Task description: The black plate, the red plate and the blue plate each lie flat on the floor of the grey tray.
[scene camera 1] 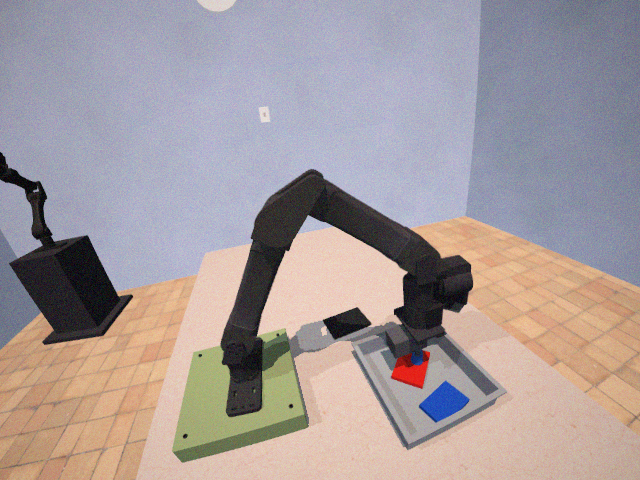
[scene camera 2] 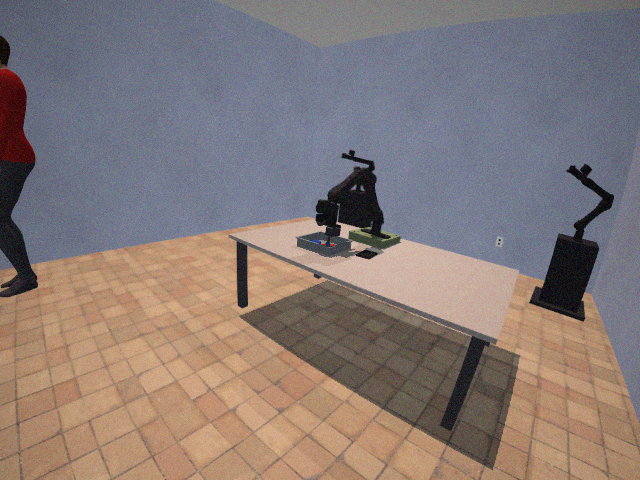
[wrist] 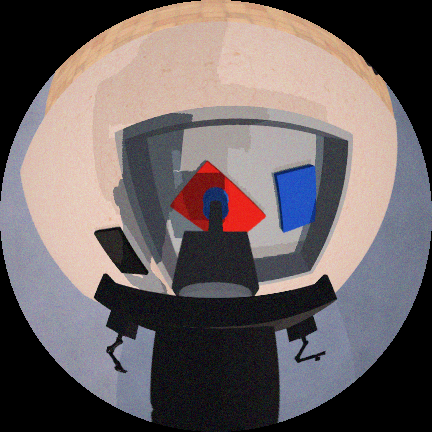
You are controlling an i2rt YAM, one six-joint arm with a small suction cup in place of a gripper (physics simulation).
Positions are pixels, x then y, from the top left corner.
Scene:
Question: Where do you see a black plate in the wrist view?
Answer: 113, 241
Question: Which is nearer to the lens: the blue plate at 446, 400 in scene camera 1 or the grey tray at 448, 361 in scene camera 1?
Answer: The blue plate.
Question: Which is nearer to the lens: the black plate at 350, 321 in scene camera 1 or the red plate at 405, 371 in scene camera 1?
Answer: The red plate.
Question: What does the black plate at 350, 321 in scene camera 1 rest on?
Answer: The table.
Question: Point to a red plate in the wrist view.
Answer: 243, 214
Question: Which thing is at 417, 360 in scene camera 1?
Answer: My suction cup.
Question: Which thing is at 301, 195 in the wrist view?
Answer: A blue plate.

